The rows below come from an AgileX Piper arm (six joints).
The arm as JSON. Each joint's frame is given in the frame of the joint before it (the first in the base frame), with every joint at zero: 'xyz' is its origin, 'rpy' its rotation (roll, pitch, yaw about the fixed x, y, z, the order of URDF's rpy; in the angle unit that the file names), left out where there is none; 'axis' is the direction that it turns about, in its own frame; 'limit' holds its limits. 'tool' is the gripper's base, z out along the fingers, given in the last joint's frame.
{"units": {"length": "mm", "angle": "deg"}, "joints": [
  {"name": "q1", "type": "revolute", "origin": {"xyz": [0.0, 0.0, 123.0]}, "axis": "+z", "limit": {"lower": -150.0, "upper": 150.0}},
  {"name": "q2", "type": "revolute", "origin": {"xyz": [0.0, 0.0, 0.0]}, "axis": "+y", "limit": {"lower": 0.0, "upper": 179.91}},
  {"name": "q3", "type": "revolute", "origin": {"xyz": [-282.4, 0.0, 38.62]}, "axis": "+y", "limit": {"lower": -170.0, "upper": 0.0}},
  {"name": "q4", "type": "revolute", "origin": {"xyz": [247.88, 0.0, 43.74]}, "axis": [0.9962, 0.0, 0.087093], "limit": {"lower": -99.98, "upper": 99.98}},
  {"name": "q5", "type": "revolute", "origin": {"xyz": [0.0, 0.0, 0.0]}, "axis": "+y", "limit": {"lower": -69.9, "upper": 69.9}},
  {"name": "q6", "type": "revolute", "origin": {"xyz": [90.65, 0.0, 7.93]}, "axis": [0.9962, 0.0, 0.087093], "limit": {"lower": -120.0, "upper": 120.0}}
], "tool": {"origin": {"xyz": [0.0, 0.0, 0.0], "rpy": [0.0, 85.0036, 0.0]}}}
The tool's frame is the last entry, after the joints.
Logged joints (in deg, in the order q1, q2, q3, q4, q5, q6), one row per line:
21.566, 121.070, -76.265, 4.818, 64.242, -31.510
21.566, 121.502, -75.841, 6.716, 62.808, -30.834
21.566, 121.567, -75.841, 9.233, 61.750, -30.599
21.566, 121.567, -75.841, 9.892, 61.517, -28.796
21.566, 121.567, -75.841, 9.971, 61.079, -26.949
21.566, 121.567, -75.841, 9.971, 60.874, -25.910
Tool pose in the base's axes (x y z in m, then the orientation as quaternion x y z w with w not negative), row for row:
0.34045, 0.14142, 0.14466, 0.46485, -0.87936, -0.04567, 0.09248
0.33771, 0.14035, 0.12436, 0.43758, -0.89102, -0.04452, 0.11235
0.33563, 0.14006, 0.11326, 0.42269, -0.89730, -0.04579, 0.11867
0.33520, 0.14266, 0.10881, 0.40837, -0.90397, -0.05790, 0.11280
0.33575, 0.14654, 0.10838, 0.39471, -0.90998, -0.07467, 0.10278
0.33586, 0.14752, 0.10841, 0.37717, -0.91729, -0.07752, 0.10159
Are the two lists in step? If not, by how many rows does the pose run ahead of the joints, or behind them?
The pose runs 2 rows behind the joints: the pose in row i belongs to the joints in row i - 2.
